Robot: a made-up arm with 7 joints. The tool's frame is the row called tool.
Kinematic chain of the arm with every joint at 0, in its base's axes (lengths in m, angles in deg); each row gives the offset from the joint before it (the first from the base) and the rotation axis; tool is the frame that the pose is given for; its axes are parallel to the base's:
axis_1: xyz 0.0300 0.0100 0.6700 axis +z
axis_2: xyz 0.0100 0.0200 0.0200 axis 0 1 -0.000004
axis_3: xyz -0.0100 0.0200 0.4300 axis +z
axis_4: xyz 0.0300 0.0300 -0.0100 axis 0 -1 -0.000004
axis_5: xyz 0.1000 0.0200 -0.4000 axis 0 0.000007 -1
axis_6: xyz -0.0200 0.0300 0.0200 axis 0 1 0.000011
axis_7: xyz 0.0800 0.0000 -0.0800 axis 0 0.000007 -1
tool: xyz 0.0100 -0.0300 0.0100
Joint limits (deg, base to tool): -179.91..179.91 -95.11..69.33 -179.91..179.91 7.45..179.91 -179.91..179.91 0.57..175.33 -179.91..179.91
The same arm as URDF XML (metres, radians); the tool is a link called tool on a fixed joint. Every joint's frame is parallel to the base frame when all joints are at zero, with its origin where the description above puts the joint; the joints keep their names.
<robot name="arm">
  <joint name="tool_fixed" type="fixed">
    <parent link="link7"/>
    <child link="tool"/>
    <origin xyz="0.0100 -0.0300 0.0100"/>
  </joint>
  <joint name="axis_7" type="revolute">
    <parent link="link6"/>
    <child link="link7"/>
    <origin xyz="0.0800 0.0000 -0.0800"/>
    <axis xyz="0 0 -1"/>
    <limit lower="-3.1400" upper="3.1400"/>
  </joint>
  <joint name="axis_6" type="revolute">
    <parent link="link5"/>
    <child link="link6"/>
    <origin xyz="-0.0200 0.0300 0.0200"/>
    <axis xyz="0 1 0"/>
    <limit lower="0.0099" upper="3.0601"/>
  </joint>
  <joint name="axis_5" type="revolute">
    <parent link="link4"/>
    <child link="link5"/>
    <origin xyz="0.1000 0.0200 -0.4000"/>
    <axis xyz="0 0 -1"/>
    <limit lower="-3.1400" upper="3.1400"/>
  </joint>
  <joint name="axis_4" type="revolute">
    <parent link="link3"/>
    <child link="link4"/>
    <origin xyz="0.0300 0.0300 -0.0100"/>
    <axis xyz="0 -1 0"/>
    <limit lower="0.1300" upper="3.1400"/>
  </joint>
  <joint name="axis_3" type="revolute">
    <parent link="link2"/>
    <child link="link3"/>
    <origin xyz="-0.0100 0.0200 0.4300"/>
    <axis xyz="0 0 1"/>
    <limit lower="-3.1400" upper="3.1400"/>
  </joint>
  <joint name="axis_2" type="revolute">
    <parent link="link1"/>
    <child link="link2"/>
    <origin xyz="0.0100 0.0200 0.0200"/>
    <axis xyz="0 1 0"/>
    <limit lower="-1.6600" upper="1.2100"/>
  </joint>
  <joint name="axis_1" type="revolute">
    <parent link="base"/>
    <child link="link1"/>
    <origin xyz="0.0300 0.0100 0.6700"/>
    <axis xyz="0 0 1"/>
    <limit lower="-3.1400" upper="3.1400"/>
  </joint>
  <link name="base"/>
  <link name="link1"/>
  <link name="link2"/>
  <link name="link3"/>
  <link name="link4"/>
  <link name="link5"/>
  <link name="link6"/>
  <link name="link7"/>
  <link name="tool"/>
</robot>

